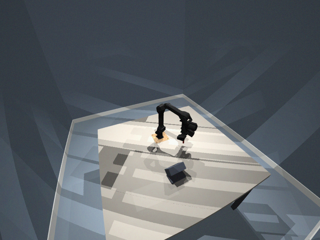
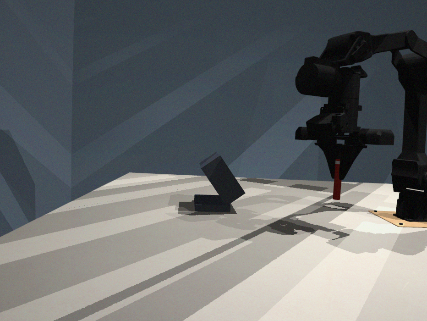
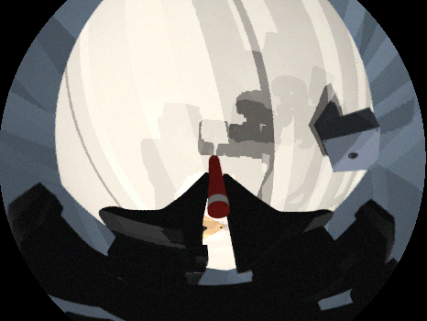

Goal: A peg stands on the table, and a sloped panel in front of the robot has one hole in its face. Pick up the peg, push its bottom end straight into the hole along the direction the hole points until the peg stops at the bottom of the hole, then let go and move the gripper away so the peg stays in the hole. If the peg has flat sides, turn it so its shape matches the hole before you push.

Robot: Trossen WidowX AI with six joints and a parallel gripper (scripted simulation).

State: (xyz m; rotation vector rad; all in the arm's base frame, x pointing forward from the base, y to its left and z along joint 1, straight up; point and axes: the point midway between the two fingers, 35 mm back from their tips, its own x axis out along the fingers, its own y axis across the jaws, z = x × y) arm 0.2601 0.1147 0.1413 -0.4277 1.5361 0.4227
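The sloped panel lies 230 mm to the right of my gripper tip, 200 mm ahead of it and 30 mm below it. The rest, counted from my gripper tip: dark base block 230 mm to the right, 230 mm ahead, 100 mm below; then red round peg 20 mm above.
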